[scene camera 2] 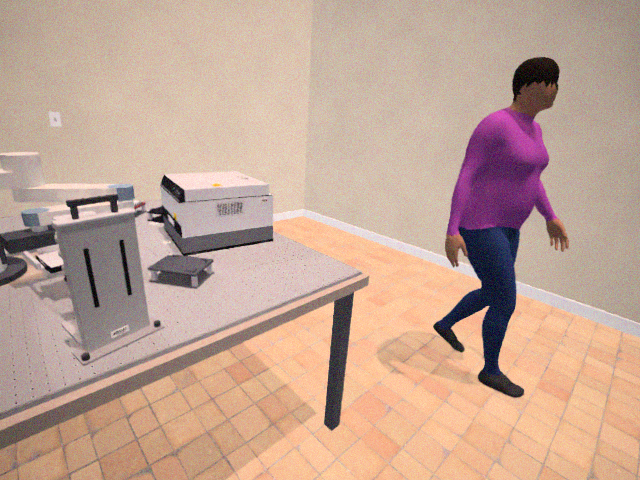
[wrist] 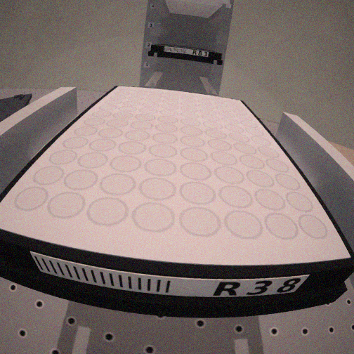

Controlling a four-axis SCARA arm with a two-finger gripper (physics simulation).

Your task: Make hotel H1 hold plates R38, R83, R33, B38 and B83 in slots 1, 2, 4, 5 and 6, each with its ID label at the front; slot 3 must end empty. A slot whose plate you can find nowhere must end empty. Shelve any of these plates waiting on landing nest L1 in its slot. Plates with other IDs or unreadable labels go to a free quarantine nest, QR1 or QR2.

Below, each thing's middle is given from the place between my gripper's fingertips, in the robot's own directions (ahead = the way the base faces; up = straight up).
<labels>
My gripper is now 2 cm to the right of the plate R38 (wrist: 155, 201). Also, from my hand: plate R83 (wrist: 163, 50): 22 cm to the right, 4 cm ahead, 2 cm above.
</labels>
